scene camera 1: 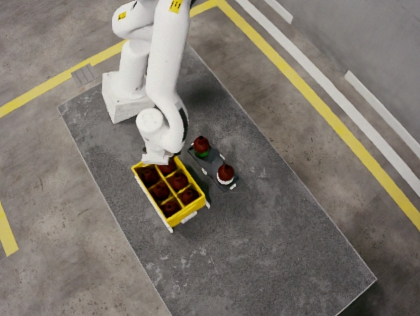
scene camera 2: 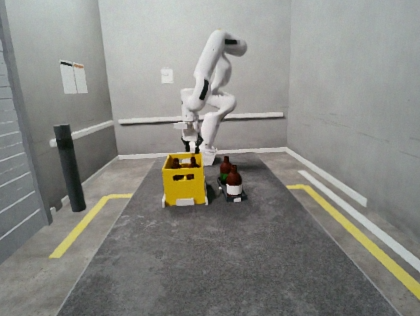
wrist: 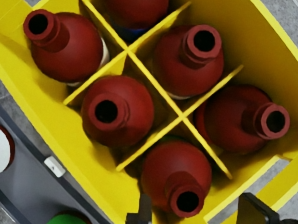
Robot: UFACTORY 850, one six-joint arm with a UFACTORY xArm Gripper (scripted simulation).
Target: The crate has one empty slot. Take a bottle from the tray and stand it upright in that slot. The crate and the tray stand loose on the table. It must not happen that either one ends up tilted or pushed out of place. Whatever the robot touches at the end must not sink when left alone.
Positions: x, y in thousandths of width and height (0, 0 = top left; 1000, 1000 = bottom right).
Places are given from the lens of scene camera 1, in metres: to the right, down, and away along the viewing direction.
dark tray (scene camera 1: 504, 517): 0.01, 0.03, 1.38
